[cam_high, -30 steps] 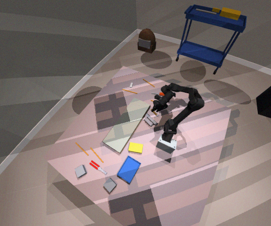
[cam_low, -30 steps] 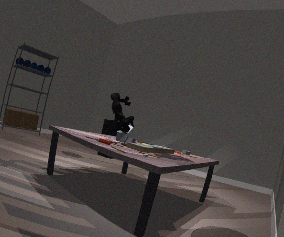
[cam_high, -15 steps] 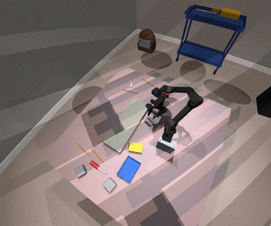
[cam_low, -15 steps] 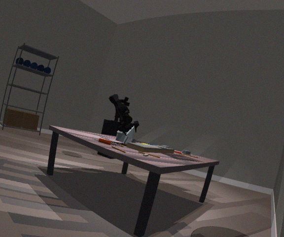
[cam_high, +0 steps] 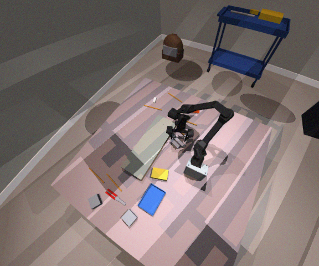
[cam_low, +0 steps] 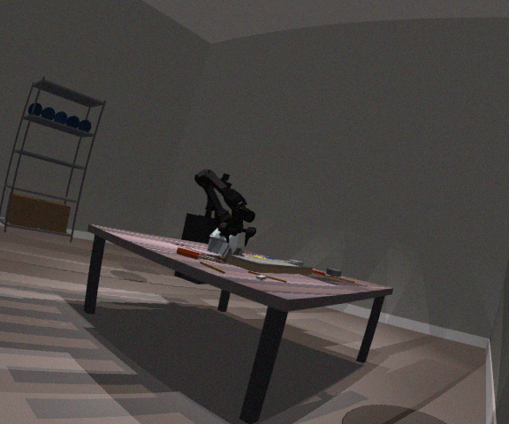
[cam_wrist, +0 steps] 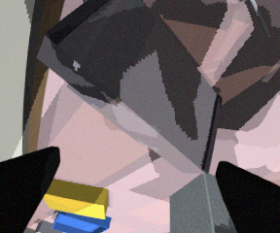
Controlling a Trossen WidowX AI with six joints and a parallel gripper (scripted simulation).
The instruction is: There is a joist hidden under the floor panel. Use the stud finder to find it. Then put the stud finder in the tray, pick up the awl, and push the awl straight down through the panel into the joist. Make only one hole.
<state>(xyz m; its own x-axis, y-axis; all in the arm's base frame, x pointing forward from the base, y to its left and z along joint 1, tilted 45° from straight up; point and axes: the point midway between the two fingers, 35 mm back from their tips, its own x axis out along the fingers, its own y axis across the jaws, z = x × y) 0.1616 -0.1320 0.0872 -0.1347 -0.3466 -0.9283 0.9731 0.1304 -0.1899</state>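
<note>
Now: the stud finder 60 mm below my gripper tip and 30 mm ahead of it. Round my gripper tip: yellow block: 260 mm to the left, 70 mm below, 40 mm ahead; then awl: 100 mm to the right, 80 mm below, 20 mm behind; then blue tray: 430 mm to the left, 70 mm below, 30 mm ahead.
</note>
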